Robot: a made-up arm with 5 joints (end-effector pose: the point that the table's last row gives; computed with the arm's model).
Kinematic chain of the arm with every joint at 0, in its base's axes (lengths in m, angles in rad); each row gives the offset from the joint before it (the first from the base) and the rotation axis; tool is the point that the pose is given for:
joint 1: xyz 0 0 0.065 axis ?
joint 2: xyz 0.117 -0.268 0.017 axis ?
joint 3: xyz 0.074 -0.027 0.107 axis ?
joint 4: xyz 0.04 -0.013 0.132 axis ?
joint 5: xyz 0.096 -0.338 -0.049 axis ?
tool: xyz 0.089 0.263 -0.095
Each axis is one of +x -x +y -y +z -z.
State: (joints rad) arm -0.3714 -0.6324 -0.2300 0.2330 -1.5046
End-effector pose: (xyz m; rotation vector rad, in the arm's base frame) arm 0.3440 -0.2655 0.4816 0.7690 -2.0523 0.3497
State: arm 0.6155 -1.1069 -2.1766 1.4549 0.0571
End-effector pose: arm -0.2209 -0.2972 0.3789 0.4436 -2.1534 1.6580
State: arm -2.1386 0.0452 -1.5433 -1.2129 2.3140
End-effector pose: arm 0.2353 0.3320 0.1824 0.8094 -2.2335 -0.1060
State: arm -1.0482 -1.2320 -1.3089 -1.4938 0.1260
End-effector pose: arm 0.3858 0.0232 0.1039 1.2785 0.8583 0.5292
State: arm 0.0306 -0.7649 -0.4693 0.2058 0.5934
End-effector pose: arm 0.2561 -0.3382 0.2781 0.2338 -0.2194 0.4214
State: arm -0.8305 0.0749 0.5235 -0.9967 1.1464
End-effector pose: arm 0.4268 -0.1165 0.1969 -0.2447 0.7608 -0.3310
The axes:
joint 1: -z
joint 2: +y
joint 3: -x
joint 4: +z
joint 5: +y

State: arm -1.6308 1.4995 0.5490 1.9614 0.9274
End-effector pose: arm 0.2378 0.1675 -0.0712 0.8491 -1.0568 -1.2442
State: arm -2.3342 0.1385 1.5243 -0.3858 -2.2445
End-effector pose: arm -0.1711 0.3078 0.2955 -1.1888 1.5339 -1.1046
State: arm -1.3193 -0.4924 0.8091 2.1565 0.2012
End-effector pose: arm 0.2464 0.1510 0.0944 1.6080 0.1667 -2.5800
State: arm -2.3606 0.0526 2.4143 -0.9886 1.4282
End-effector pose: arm 0.0501 0.3133 0.2437 -0.2009 -1.1409 0.5178
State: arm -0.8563 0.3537 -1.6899 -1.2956 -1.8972
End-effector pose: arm 0.4605 -0.1854 -0.0412 -0.1562 -0.1742 -0.7350
